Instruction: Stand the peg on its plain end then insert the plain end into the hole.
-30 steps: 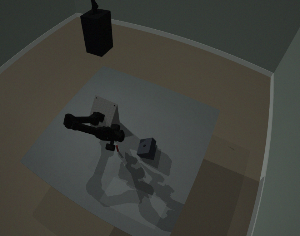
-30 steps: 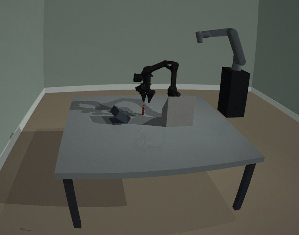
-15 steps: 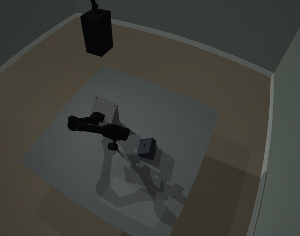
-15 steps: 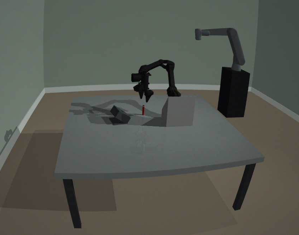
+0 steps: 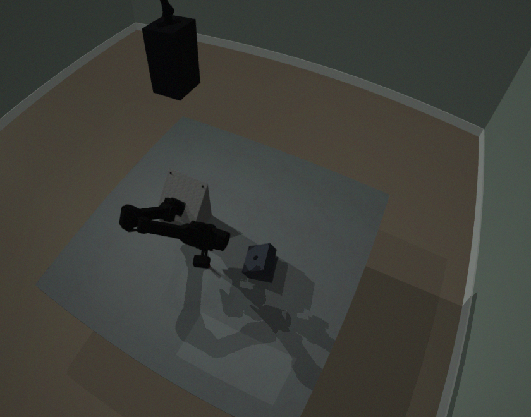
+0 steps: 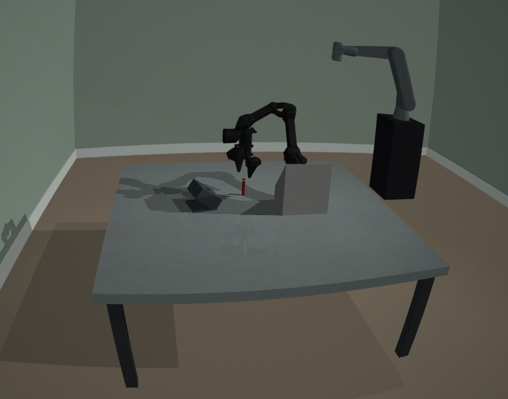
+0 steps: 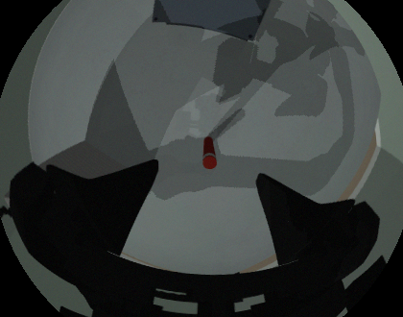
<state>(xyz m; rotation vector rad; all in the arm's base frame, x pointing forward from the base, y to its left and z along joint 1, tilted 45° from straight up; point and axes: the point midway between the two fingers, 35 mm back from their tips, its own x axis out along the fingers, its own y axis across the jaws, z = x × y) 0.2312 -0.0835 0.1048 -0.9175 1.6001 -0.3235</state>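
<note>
Now: the red peg 4 cm below my gripper tip. The rest, counted from my gripper tip: sloped panel (19 cm ahead, 10 cm to the left, 5 cm below).
</note>
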